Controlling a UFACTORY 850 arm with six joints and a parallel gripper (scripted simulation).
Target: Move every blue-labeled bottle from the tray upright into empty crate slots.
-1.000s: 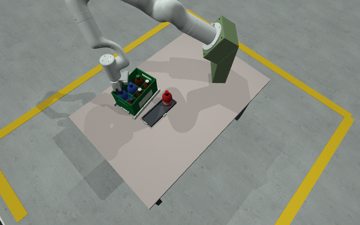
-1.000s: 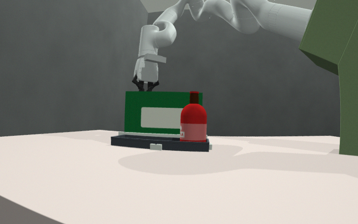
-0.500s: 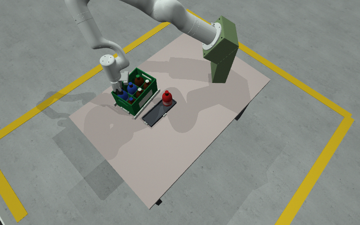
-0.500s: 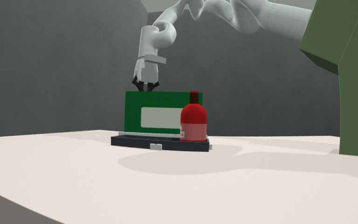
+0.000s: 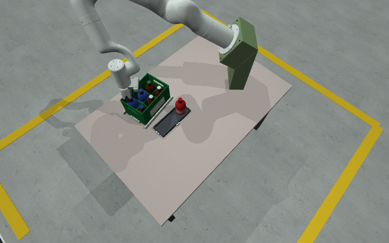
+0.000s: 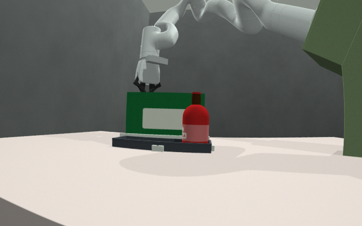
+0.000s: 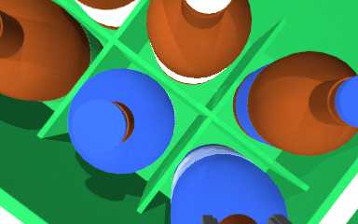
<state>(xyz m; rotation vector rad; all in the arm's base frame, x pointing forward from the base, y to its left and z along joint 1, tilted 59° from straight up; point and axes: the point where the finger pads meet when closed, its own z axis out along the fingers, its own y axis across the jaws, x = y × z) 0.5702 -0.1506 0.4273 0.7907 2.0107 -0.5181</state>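
The brown-necked bottle lies 2 cm ahead of my hand, 9 cm to the left of it and 9 cm below it. Also, from my hand: dark tray 6 cm behind, 26 cm to the left, 17 cm below; red-labeled bottle 15 cm behind, 28 cm to the left, 9 cm below; green crate 8 cm behind, 6 cm to the left, 9 cm below.
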